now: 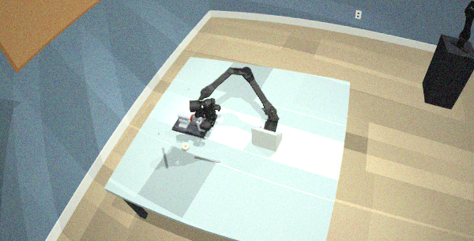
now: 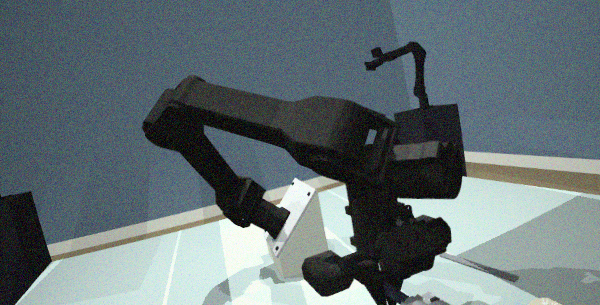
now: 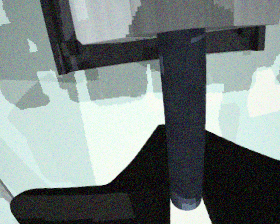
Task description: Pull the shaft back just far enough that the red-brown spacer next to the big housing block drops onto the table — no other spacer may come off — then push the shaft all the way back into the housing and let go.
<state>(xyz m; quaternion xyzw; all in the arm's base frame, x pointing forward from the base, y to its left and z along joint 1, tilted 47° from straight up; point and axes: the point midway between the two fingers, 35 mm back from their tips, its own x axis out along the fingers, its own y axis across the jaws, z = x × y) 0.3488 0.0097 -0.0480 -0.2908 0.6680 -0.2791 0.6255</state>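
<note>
My gripper tip is now 70 mm short of the shaft and 30 mm below it. From my gripper tip the other things lie so: fixture: 160 mm ahead, 10 mm to the left; red-brown spacer: 130 mm ahead, 30 mm above, 10 mm to the left; grey washer: 170 mm ahead, 110 mm to the right, 40 mm below.
</note>
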